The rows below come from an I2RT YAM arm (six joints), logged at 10 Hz.
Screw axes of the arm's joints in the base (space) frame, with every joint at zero. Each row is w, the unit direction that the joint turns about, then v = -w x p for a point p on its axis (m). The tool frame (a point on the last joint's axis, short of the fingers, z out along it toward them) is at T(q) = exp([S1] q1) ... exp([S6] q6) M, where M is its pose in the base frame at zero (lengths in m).
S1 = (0, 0, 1, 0, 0, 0)
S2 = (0, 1, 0, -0.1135, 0, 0.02)
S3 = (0, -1, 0, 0.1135, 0, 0.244)
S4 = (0, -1, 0, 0.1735, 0, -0.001)
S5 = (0, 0, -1, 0, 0.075, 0)
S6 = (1, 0, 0, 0, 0.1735, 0)
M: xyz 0.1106 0 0.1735 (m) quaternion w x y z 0.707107 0 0.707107 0
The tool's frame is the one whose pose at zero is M.
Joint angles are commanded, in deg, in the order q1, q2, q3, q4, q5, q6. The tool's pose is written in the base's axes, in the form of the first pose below.
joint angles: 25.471, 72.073, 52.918, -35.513, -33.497, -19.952
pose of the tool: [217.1, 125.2, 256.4, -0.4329, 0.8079, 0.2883, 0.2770]
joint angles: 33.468, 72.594, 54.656, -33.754, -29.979, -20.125
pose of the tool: [205.1, 156.9, 264.8, -0.4871, 0.7762, 0.2795, 0.2864]
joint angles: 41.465, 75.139, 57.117, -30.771, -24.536, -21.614
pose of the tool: [195.5, 192.5, 269.9, -0.5422, 0.7404, 0.2552, 0.3044]
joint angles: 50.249, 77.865, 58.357, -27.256, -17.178, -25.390
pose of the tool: [177.0, 229.3, 267.7, -0.6071, 0.6924, 0.2140, 0.3259]
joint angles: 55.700, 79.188, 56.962, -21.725, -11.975, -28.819
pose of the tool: [162.0, 250.6, 260.2, -0.6457, 0.6500, 0.1838, 0.3560]
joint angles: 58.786, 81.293, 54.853, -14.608, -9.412, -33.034
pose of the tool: [154.9, 266.8, 247.4, -0.6751, 0.6067, 0.1648, 0.3859]
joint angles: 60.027, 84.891, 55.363, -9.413, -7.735, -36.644
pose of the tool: [157.8, 283.3, 239.2, -0.6919, 0.5768, 0.1467, 0.4087]
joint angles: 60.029, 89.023, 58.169, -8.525, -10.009, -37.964
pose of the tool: [164.9, 298.4, 234.1, -0.7041, 0.5627, 0.1589, 0.4029]
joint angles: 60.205, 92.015, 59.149, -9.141, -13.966, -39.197
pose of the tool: [165.6, 306.5, 222.1, -0.7236, 0.5488, 0.1828, 0.3767]
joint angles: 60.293, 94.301, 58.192, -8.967, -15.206, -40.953
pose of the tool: [165.1, 308.3, 204.1, -0.7401, 0.5421, 0.1841, 0.3528]
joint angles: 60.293, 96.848, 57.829, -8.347, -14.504, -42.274
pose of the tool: [167.2, 311.1, 188.2, -0.7498, 0.5422, 0.1726, 0.3378]
